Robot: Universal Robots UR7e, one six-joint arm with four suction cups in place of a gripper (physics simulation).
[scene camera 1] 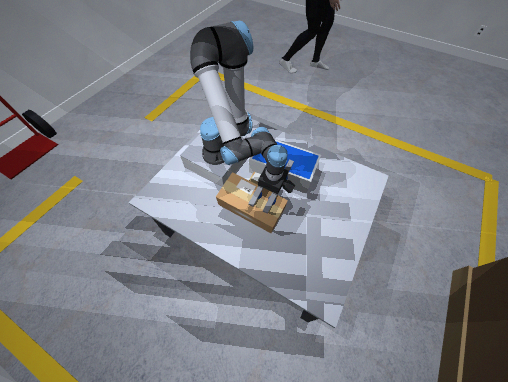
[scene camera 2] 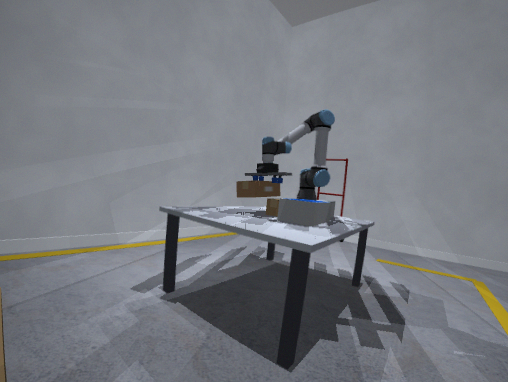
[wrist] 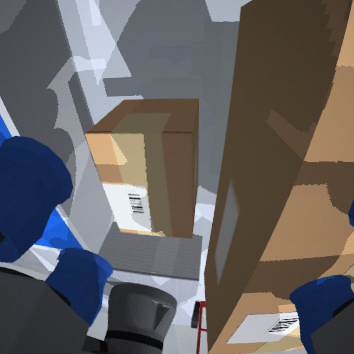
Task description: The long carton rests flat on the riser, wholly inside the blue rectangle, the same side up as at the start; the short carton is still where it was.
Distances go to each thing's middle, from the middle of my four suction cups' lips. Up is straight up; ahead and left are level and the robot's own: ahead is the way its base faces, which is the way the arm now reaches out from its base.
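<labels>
You'll find the grey riser (scene camera 2: 299,211) 16 cm below my suction cup, 27 cm to the left of it and 2 cm behind it.
</labels>
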